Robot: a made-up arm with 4 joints.
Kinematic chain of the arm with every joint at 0, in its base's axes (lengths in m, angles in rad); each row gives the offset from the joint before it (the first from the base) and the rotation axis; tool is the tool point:
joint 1: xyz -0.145 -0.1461 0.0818 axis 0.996 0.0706 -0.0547
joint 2: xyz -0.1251 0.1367 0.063 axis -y
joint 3: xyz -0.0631 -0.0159 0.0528 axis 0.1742 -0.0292 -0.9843
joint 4: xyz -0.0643 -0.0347 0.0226 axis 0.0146 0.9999 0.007
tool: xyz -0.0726 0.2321 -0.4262
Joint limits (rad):
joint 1: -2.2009..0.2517
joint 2: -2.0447..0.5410
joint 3: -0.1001..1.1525
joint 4: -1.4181..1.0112
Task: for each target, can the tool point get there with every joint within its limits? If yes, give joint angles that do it. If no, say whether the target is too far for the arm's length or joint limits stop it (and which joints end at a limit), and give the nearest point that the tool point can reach.
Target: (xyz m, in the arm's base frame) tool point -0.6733 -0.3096 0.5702
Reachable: no: joint limits stop it (at a limit: joint 1, joint 3, joint 4) | nearest point -0.6336 0.0072 0.6115 | short by 0.322 m
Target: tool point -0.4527 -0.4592 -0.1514
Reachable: yes | joints -1.9061 -0.9657 0.1096 -0.5785
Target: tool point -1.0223 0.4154 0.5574
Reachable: no: too far | nearest point -0.7176 0.2217 0.3931 | short by 0.397 m
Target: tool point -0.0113 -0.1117 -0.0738
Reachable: yes | joints -0.2063 -0.1759 0.8383 -1.1114
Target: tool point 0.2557 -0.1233 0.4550
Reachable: no: joint limits stop it (at a limit: joint 1, joint 2, joint 4) | nearest point 0.0500 -0.0816 0.2973 | short by 0.263 m
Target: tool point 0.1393 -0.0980 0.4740
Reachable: no: joint limits stop it (at a limit: joint 1, joint 2, joint 4) | nearest point 0.0502 -0.0647 0.3009 | short by 0.198 m
